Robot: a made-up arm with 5 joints.
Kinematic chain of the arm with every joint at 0, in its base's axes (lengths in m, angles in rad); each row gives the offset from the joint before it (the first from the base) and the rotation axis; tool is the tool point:
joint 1: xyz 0 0 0.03 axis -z
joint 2: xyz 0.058 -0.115 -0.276 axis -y
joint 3: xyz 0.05 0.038 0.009 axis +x
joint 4: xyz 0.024 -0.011 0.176 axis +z
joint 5: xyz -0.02 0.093 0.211 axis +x
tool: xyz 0.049 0 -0.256
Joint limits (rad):
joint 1: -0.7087..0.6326
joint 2: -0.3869..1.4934
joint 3: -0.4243..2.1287
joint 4: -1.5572..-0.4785
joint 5: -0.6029..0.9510
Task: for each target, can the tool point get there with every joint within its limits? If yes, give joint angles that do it. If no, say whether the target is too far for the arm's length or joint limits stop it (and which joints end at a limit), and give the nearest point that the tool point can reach.
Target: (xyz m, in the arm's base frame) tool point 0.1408 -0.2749 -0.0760
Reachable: yes | joints 0.2783 0.2835 1.6112 -0.5875 0.3200
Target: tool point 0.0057 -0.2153 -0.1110
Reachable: yes | joints 0.3390 0.8739 1.0242 -0.7936 -0.2487
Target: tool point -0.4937 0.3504 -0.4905
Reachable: no: joint limits stop it (at a limit: joint 1, joint 2, joint 4, joint 5) | nearest point -0.1378 0.0293 -0.2092 | short by 0.556 m
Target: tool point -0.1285 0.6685 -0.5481
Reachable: no: joint limits stop it (at a limit: joint 1, joint 2, joint 3, joint 4, joint 5) | nearest point 0.0899 0.3967 -0.2193 | short by 0.479 m
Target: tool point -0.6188 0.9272 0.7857
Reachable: no: too far | nearest point -0.0764 0.2135 0.0678 | short by 1.148 m
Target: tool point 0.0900 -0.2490 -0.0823
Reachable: yes | joints 0.3428 0.4448 1.4960 -0.5854 0.1457
